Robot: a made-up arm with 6 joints.
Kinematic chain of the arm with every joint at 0, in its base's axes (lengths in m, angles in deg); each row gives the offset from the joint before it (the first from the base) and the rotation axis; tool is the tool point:
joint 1: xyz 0 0 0.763 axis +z
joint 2: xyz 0.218 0 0 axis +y
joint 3: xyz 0 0 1.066 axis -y
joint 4: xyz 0 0 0.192 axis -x
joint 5: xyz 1.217 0 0 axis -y
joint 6: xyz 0.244 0 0 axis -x
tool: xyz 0 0 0
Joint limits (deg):
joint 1: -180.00..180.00
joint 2: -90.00..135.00
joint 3: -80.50..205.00
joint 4: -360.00..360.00
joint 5: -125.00..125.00
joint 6: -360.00..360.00
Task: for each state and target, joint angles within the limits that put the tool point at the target. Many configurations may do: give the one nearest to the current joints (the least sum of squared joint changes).
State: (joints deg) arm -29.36 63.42 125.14 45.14 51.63 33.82
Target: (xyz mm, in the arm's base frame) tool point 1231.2 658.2 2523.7
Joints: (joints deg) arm 21.50 68.30 137.03 49.53 60.24 33.82
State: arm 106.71 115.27 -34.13 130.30 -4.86 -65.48
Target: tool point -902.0 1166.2 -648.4
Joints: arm 128.41 87.28 -3.35 130.90 -5.56 -65.48
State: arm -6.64 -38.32 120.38 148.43 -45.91 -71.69
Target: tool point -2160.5 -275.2 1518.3
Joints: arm 5.85 -64.20 93.24 149.18 -25.37 -71.69
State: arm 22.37 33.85 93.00 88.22 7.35 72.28
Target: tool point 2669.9 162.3 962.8
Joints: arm 2.86 69.10 54.55 89.18 6.81 72.28
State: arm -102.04 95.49 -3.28 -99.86 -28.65 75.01
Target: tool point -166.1 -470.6 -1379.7
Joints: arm -116.00 135.00 18.08 -102.36 -13.84 75.01
